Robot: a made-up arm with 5 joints.
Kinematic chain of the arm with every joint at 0, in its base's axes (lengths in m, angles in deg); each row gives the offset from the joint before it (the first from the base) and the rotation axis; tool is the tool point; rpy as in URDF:
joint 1: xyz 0.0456 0 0.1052 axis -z
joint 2: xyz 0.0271 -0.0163 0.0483 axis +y
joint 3: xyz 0.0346 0 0.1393 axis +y
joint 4: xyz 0.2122 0 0.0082 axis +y
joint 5: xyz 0.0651 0.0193 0 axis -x
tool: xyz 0 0 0 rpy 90 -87.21 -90
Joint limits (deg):
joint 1: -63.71..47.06
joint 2: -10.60..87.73
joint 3: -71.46..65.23
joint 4: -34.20..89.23
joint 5: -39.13..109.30
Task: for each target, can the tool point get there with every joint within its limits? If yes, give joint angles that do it. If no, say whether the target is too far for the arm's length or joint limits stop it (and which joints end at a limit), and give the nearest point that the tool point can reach.
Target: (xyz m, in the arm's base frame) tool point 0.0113 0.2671 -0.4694
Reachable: no: too far | nearest point 0.1288 0.1753 -0.1518 | short by 0.351 m
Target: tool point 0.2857 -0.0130 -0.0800
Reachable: yes | joints 3.81 63.48 17.72 -21.30 25.49
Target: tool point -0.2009 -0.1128 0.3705
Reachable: no: joint limits stop it (at a limit: joint 1, joint 2, joint 3, joint 4) | nearest point 0.0668 -0.0184 0.5665 | short by 0.345 m
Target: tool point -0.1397 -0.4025 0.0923
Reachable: no: joint limits stop it (at a limit: joint 1, joint 2, joint 3) | nearest point 0.0067 -0.0720 0.0315 | short by 0.367 m
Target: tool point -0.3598 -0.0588 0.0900
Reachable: no: joint limits stop it (at a limit: joint 2, joint 3) | nearest point -0.0353 -0.0117 0.0320 | short by 0.333 m
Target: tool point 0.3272 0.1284 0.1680
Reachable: yes | joints -23.95 3.01 19.02 29.26 -18.51
